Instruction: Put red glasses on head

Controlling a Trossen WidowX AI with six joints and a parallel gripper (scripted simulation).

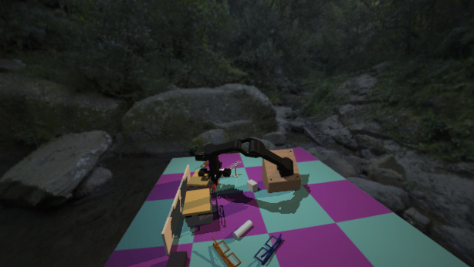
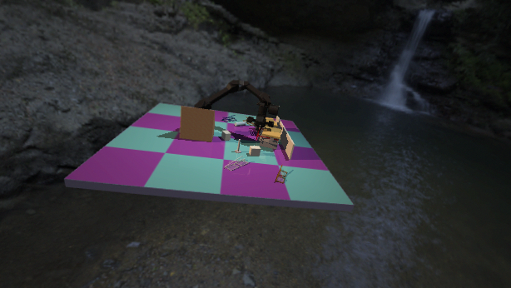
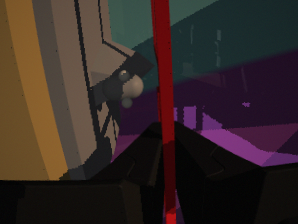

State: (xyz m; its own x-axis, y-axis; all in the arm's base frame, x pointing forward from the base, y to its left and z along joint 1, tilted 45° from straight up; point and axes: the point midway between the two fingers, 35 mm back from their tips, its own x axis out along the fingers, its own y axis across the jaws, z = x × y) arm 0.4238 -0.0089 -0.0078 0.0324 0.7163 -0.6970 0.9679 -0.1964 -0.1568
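The red glasses lies 40 mm ahead of my gripper tip, 40 mm to the right of it and 10 mm above it. From my gripper tip the other things lie so: tall pale board 200 mm ahead, 60 mm to the left, 10 mm below.
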